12 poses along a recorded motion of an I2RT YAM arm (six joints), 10 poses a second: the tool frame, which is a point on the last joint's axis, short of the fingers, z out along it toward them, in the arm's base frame.
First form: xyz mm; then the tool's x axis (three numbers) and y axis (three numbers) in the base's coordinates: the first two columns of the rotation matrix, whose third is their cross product.
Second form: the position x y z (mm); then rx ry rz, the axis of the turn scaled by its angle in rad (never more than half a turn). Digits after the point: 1 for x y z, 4 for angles.
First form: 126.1 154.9 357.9 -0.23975 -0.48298 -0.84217 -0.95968 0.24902 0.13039
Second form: 126.1 154.9 357.9 -1.3181 1.8383 0.8862
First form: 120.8 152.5 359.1 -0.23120 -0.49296 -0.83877 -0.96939 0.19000 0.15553
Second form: 120.8 152.5 359.1 -1.3716 1.8224 0.9422
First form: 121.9 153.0 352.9 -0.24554 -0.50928 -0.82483 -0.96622 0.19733 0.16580
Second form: 121.9 153.0 352.9 -1.3764 1.8502 0.9361
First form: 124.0 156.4 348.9 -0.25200 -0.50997 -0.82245 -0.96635 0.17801 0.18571
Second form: 124.0 156.4 348.9 -1.3888 1.8511 0.9664
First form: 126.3 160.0 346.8 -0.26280 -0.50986 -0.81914 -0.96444 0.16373 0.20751
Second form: 126.3 160.0 346.8 -1.3954 1.8564 0.9958
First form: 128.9 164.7 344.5 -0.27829 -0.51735 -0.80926 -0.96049 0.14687 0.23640
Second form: 128.9 164.7 344.5 -1.4087 1.8711 1.0290
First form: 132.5 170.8 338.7 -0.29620 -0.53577 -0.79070 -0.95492 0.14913 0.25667
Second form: 132.5 170.8 338.7 -1.4181 1.9036 1.0348
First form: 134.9 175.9 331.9 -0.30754 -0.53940 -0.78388 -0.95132 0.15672 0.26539
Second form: 134.9 175.9 331.9 -1.4126 1.9194 1.0355
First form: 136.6 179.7 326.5 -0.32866 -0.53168 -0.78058 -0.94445 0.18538 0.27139
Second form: 136.6 179.7 326.5 -1.3794 1.9410 1.0259
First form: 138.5 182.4 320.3 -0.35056 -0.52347 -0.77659 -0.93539 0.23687 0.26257
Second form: 138.5 182.4 320.3 -1.3307 1.9704 0.9861
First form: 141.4 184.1 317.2 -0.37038 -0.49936 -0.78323 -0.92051 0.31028 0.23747
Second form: 141.4 184.1 317.2 -1.2535 1.9910 0.9238
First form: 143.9 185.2 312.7 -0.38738 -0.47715 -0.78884 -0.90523 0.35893 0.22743
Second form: 143.9 185.2 312.7 -1.1955 2.0040 0.8904
